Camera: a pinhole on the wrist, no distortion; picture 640 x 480 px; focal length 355.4 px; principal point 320.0 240.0 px. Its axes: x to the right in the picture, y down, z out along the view. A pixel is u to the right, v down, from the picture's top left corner.
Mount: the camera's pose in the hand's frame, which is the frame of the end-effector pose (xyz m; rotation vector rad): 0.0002 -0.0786 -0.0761 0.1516 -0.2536 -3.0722
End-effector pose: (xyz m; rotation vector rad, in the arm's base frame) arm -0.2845 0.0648 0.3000 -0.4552 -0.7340 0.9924
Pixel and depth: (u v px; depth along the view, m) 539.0 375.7 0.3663
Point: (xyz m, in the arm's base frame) -0.4811 -0.2356 0.5173
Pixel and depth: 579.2 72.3 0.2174
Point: -0.4528 -0.0713 0.2772
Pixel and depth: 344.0 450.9 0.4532
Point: -0.4485 -0.1150 0.7333
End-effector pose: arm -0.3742 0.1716 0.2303 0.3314 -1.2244 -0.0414
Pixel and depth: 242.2 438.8 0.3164
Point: -0.5805 -0.0873 0.2983
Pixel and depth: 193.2 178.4 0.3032
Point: -0.5594 0.1328 0.3724
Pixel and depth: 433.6 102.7 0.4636
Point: -0.7790 0.2927 0.1888
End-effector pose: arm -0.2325 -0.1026 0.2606 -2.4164 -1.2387 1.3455
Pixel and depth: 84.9 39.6 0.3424
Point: -0.2613 -0.1635 -0.0902
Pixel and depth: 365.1 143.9 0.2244
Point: -0.3367 -0.1864 0.2103
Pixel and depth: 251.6 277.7 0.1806
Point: -0.3484 -0.0762 0.2144
